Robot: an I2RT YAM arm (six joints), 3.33 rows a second.
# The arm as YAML. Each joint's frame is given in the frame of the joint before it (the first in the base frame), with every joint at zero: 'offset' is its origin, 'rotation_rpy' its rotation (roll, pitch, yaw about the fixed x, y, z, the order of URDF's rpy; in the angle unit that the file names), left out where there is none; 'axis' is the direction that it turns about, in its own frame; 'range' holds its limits. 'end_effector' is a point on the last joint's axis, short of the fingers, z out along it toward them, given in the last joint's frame.
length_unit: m
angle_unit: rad
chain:
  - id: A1
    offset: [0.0, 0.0, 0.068]
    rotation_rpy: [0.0, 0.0, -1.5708]
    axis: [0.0, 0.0, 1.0]
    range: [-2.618, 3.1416]
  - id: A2
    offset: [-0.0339, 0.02, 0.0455]
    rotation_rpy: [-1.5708, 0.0, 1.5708]
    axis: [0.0, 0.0, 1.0]
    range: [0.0, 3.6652]
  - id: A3
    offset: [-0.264, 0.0, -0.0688]
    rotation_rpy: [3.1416, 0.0, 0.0]
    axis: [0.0, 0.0, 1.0]
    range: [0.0, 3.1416]
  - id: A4
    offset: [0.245, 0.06, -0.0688]
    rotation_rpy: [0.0, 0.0, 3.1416]
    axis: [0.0, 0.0, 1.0]
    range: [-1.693, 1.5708]
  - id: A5
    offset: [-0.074, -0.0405, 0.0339]
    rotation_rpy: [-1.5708, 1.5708, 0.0]
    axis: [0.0, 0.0, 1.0]
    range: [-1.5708, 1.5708]
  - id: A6
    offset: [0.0, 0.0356, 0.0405]
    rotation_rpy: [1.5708, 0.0, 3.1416]
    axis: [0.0, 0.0, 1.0]
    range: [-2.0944, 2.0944]
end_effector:
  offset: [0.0, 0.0, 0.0]
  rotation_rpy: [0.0, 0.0, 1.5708]
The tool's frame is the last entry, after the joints.
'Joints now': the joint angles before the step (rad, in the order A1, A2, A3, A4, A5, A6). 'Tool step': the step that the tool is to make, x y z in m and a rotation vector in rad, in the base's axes. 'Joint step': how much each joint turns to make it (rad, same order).
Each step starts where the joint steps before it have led.
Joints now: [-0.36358, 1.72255, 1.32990, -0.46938, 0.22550, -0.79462]
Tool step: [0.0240, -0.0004, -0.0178, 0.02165, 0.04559, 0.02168]
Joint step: [0.01987, 0.10909, 0.07530, -0.01680, -0.00465, 0.00149]
